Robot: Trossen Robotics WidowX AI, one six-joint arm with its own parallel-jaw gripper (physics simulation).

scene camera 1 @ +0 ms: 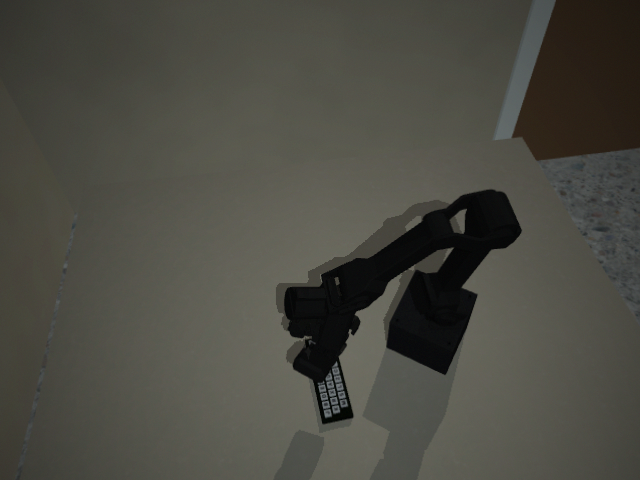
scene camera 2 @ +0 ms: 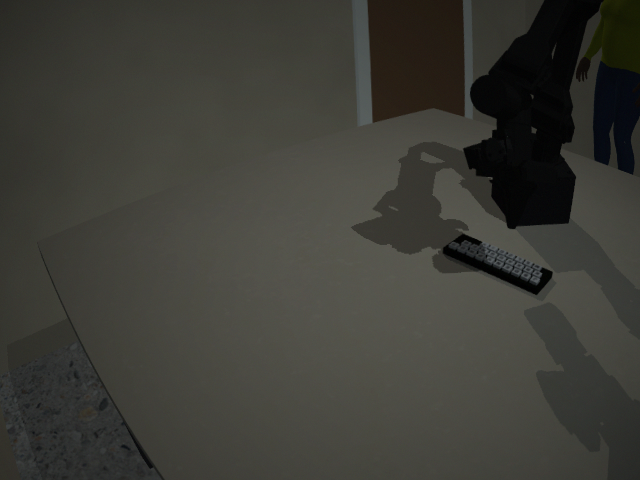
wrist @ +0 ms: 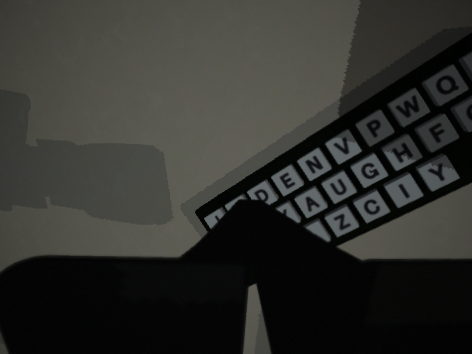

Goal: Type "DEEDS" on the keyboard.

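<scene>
A black keyboard with light letter keys lies flat on the table. My gripper is shut and holds nothing. Its fingertips hang above the keyboard, apart from the keys. In the wrist view they overlap the near left part of the keyboard. The D key shows just beyond the tips, with the E key to its right. The S key cannot be read in the wrist view; the fingers hide several keys. In scene camera 1 the arm hides the fingertips and the keyboard's far end.
The pale table bears the arm's dark base beside the keyboard. Shadows of the arm fall around the keyboard. A brown door and a person in a yellow-green top are beyond the table.
</scene>
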